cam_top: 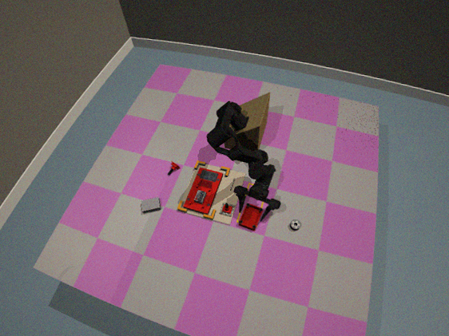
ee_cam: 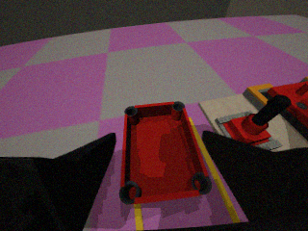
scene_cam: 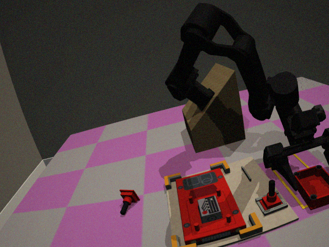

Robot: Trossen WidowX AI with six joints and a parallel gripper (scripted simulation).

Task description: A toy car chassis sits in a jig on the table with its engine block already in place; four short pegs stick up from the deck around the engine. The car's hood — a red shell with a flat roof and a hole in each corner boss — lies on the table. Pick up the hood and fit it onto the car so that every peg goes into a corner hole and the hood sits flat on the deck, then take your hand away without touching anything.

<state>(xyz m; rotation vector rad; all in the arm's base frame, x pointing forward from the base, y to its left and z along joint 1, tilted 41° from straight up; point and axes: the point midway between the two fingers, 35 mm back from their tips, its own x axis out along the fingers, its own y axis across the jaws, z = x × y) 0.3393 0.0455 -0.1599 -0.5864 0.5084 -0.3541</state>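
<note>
My gripper tip is now 1 cm past the red hood and 1 cm above it.
</note>
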